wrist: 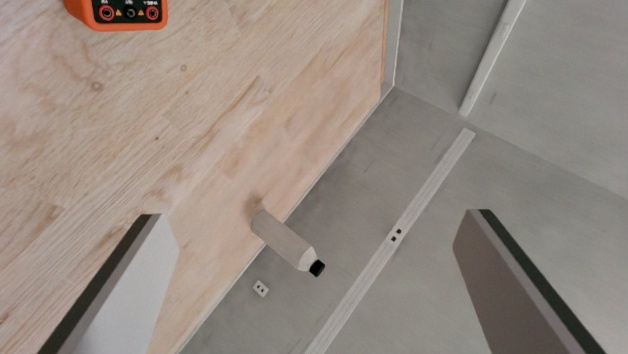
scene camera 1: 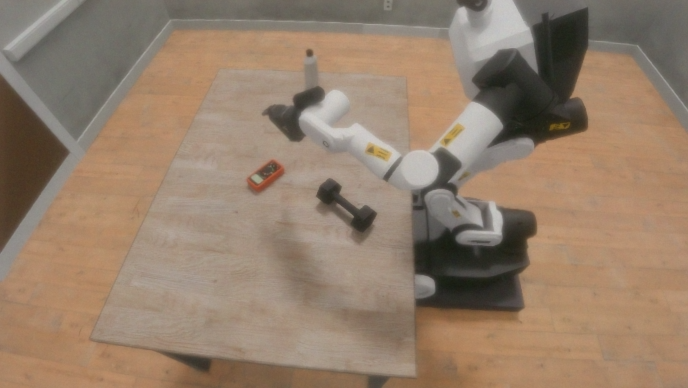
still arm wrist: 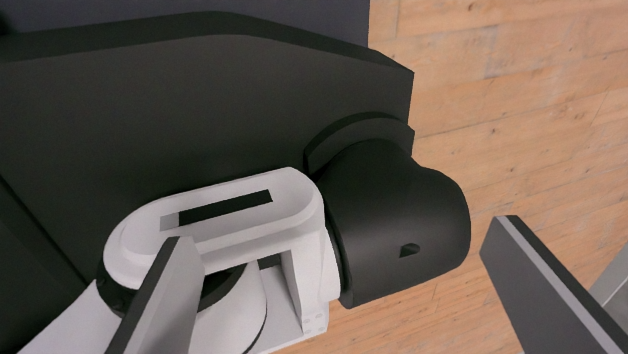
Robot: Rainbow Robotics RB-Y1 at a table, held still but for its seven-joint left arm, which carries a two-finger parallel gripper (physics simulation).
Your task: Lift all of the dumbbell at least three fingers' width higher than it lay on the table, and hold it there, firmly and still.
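Observation:
A black dumbbell (scene camera 1: 346,204) lies on the table (scene camera 1: 210,280) in the scene view, near the table edge on the robot's side. Its bar runs diagonally between two blocky heads. My gripper (scene camera 1: 279,124) (wrist: 315,215) is open and empty, with its two fingers wide apart in the wrist view. It is above the table in the scene view, beyond the dumbbell and up and to the left of it, well apart from it. The dumbbell does not show in the wrist view or the still arm wrist view.
An orange multimeter (scene camera 1: 265,176) (wrist: 125,15) lies left of the dumbbell. A pale bottle (scene camera 1: 311,71) (wrist: 285,240) with a dark cap stands at the table's far end, close behind my arm in the scene view. The robot's black base (still arm wrist: 200,110) shows in the still arm wrist view.

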